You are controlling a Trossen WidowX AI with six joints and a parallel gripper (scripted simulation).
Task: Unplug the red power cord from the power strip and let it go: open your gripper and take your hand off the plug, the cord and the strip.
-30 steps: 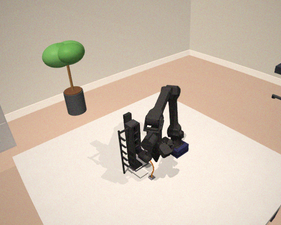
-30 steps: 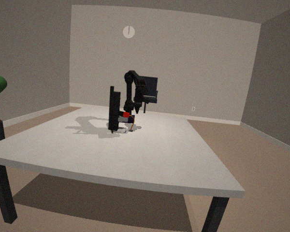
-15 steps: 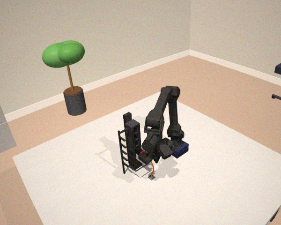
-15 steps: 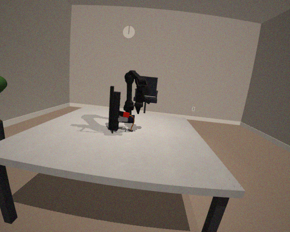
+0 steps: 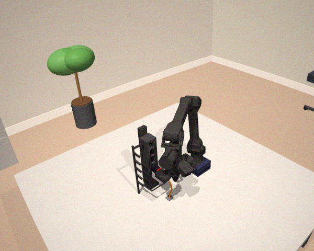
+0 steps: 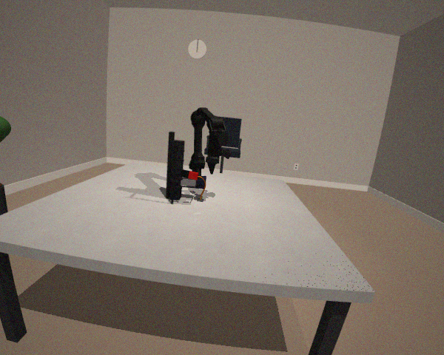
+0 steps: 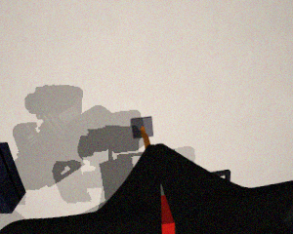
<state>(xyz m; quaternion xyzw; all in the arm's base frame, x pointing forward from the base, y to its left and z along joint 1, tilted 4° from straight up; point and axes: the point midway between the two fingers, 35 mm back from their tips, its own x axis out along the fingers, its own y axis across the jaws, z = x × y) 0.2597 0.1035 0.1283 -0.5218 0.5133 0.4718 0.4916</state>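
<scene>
My gripper tip is 11 cm to the left of the red plug and 1 cm above it.
</scene>
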